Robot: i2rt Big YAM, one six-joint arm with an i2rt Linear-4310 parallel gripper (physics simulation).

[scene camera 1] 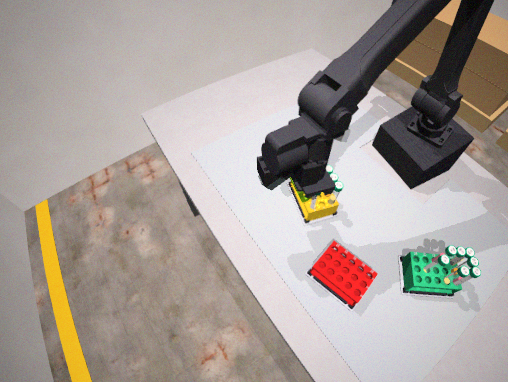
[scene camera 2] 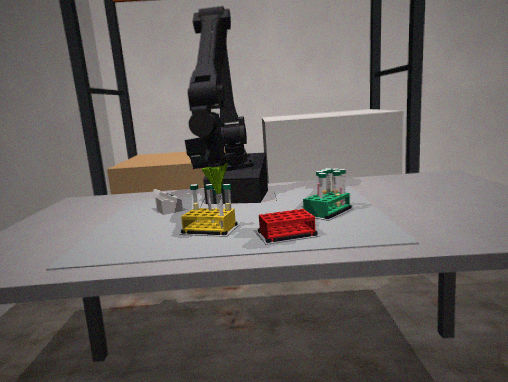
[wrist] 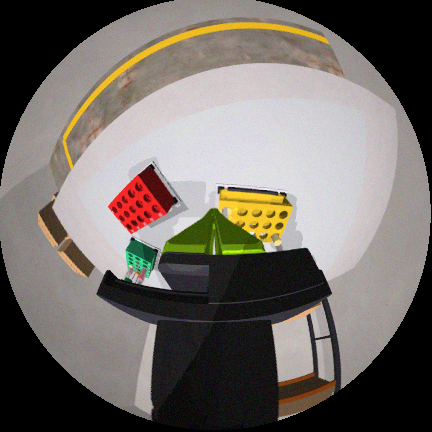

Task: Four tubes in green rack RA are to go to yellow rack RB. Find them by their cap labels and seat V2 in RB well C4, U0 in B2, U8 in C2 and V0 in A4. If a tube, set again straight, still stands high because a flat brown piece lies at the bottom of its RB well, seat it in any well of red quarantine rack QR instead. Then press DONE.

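Frame: origin at the arm's base, x ahead, y left, z up, level; centimetres.
Seen in the pictures: gripper, between the fingertips: (scene camera 1: 304, 201) (scene camera 2: 218, 193) (wrist: 213, 213); arm's base, origin of its link: (scene camera 1: 429, 130) (scene camera 2: 237, 164).
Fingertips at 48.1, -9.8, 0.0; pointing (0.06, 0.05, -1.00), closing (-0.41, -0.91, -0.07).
Observation:
Pixels of each thing's top centre, then the offset from my fingertips to it, as dx, dy, dz.
- yellow rack RB, centre of its top: (wrist: 253, 224) (scene camera 1: 314, 188) (scene camera 2: 208, 212) -9.0, -3.1, -7.1
- clear tube, centre of its top: (scene camera 2: 218, 188) -4.6, +0.1, +0.4
- Green rack RA, centre of its top: (scene camera 1: 436, 270) (scene camera 2: 326, 195) (wrist: 137, 265) -13.5, +33.4, -7.1
- Red rack QR, centre of its top: (wrist: 132, 209) (scene camera 1: 345, 270) (scene camera 2: 286, 215) +2.6, +16.9, -7.1
- small grey block, centre of its top: (scene camera 2: 166, 188) -35.9, -16.4, -4.4
My gripper (scene camera 2: 218, 190) (wrist: 213, 213) is shut and empty, its green fingertips together above yellow rack RB (scene camera 1: 322, 215) (scene camera 2: 186, 217) (wrist: 250, 197). A clear tube (scene camera 2: 221, 211) stands in the rack directly below the fingertips; its cap is hidden by them. Behind it stand three upright tubes with green-rimmed caps; the outer caps (scene camera 2: 194, 186) (scene camera 2: 227, 187) show on either side of the fingers. Their labels are too small to read. Green rack RA (scene camera 1: 407, 272) (scene camera 2: 313, 210) (wrist: 142, 247) holds several capped tubes. Red rack QR (scene camera 1: 332, 283) (scene camera 2: 263, 231) (wrist: 157, 187) shows no tubes.
A small grey block (scene camera 2: 168, 205) stands behind and left of the yellow rack in scene camera 2. The black arm base (scene camera 1: 420, 155) is behind the racks. A cardboard box (scene camera 2: 150, 161) and a white panel (scene camera 2: 332, 147) are farther back.

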